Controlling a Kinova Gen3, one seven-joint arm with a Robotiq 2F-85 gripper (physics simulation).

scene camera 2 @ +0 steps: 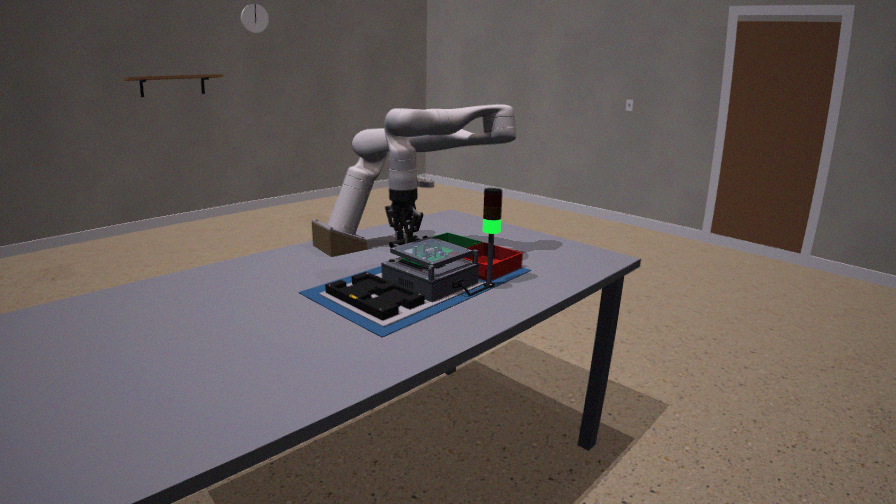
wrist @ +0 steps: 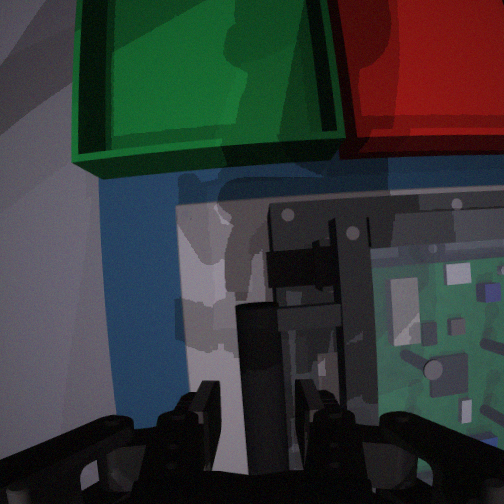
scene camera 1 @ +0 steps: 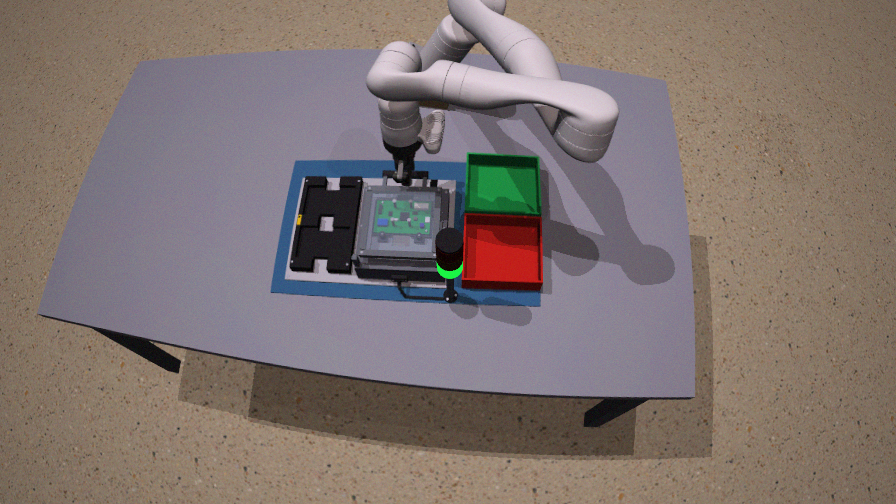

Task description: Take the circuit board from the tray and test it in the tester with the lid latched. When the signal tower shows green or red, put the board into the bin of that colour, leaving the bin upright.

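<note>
The green circuit board (scene camera 1: 402, 214) lies in the tester (scene camera 1: 401, 231) under its clear lid (scene camera 2: 431, 252), which is down. It also shows in the wrist view (wrist: 440, 340). The signal tower (scene camera 1: 449, 253) glows green (scene camera 2: 491, 225). My gripper (scene camera 1: 402, 176) hangs fingers-down at the tester's far edge. It is open. In the wrist view its two fingers (wrist: 255, 400) straddle the dark handle bar (wrist: 261, 380), with a gap on each side. The black tray (scene camera 1: 325, 222) left of the tester holds no board. The green bin (scene camera 1: 503, 184) and red bin (scene camera 1: 502, 250) stand upright to the right.
Everything stands on a blue mat (scene camera 1: 407, 228) in the middle of the grey table. The tower's cable (scene camera 1: 419, 293) runs along the tester's near side. The arm's base (scene camera 2: 338, 238) is at the far table edge.
</note>
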